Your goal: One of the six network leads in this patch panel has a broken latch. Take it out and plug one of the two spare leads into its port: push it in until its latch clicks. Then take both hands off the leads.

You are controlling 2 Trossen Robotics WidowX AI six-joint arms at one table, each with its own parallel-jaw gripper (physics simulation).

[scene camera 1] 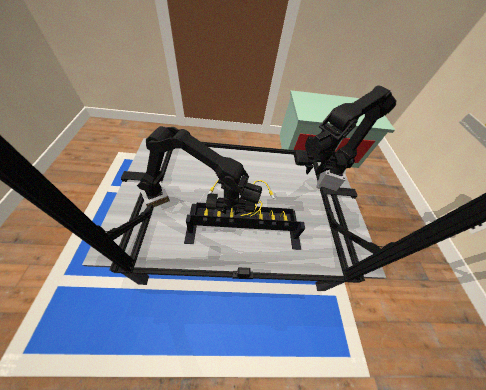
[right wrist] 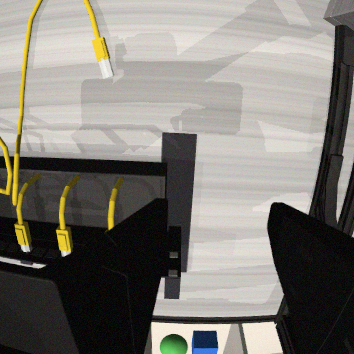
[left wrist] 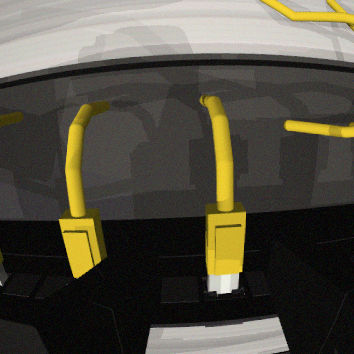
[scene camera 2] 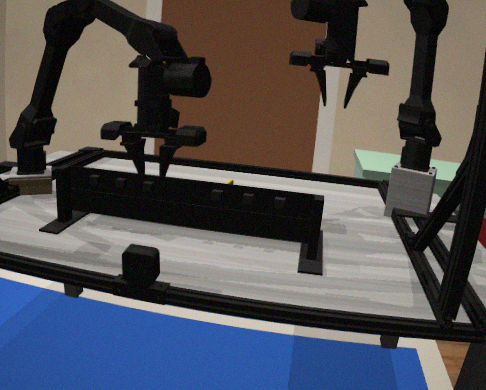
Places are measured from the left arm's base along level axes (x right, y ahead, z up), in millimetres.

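Pixels of known places: left gripper, fingertip midpoint: (scene camera 1: 230,213) (left wrist: 209,236); right gripper, fingertip midpoint: (scene camera 1: 311,173) (right wrist: 219,212) (scene camera 2: 334,107); left arm's base, link origin: (scene camera 1: 153,192) (scene camera 2: 31,171); right arm's base, link origin: (scene camera 1: 336,170) (scene camera 2: 415,167).
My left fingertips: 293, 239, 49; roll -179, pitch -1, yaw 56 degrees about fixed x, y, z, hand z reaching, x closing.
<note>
For each thing: its top centre in the pictures, then the offset to it from my left fingertips, as dx, dy, dz. "spot": a spot on its surface instead.
- black patch panel, top centre: (scene camera 2: 187,175) (scene camera 1: 246,213) +42, +54, +16
- panel's dark foot, top centre: (right wrist: 175,210) (scene camera 2: 311,248) (scene camera 1: 293,228) +168, +251, -89
- Yellow cable, surface spot: (scene camera 1: 251,215) spot: +31, +95, -48
The black patch panel (scene camera 1: 245,224) (scene camera 2: 200,215) stands on the table with yellow leads in two groups of three. In the left wrist view one lead (left wrist: 226,245) sits in its port with clear plastic showing; another lead (left wrist: 80,245) is left of it, its tip hidden by a finger. No broken latch can be made out. My left gripper (scene camera 2: 152,175) (left wrist: 209,236) is partly open low over the panel, fingers either side of the first lead, not closed on it. My right gripper (scene camera 2: 335,106) (right wrist: 219,212) is open and empty, high up. Spare leads (scene camera 1: 271,190) (scene camera 1: 211,189) (right wrist: 100,49) lie behind the panel.
The panel's dark foot (right wrist: 181,165) stands on the table between my right fingers in the right wrist view. Yellow cable (scene camera 1: 250,215) loops over the panel's middle. A black frame (scene camera 1: 175,272) edges the table, with a small black box (scene camera 1: 243,272) on its front rail.
</note>
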